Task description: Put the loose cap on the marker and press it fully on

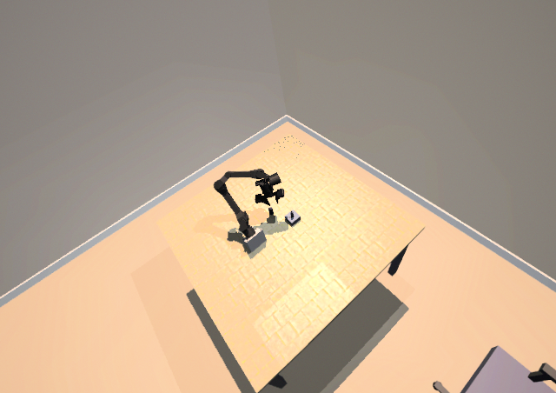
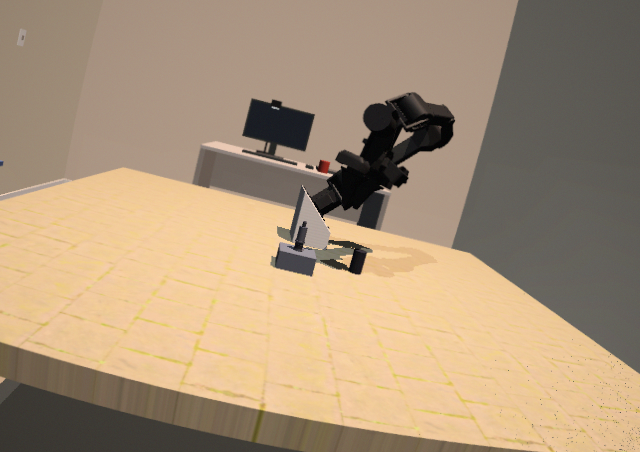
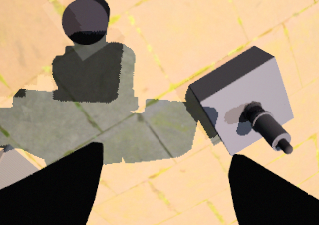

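Now: gripper tip 12 cm above the dark cap, 5 cm to the right of it and 2 cm past it. The rest, counted from my gripper tip: grey holder block 12 cm below, 8 cm to the right, 7 cm ahead.
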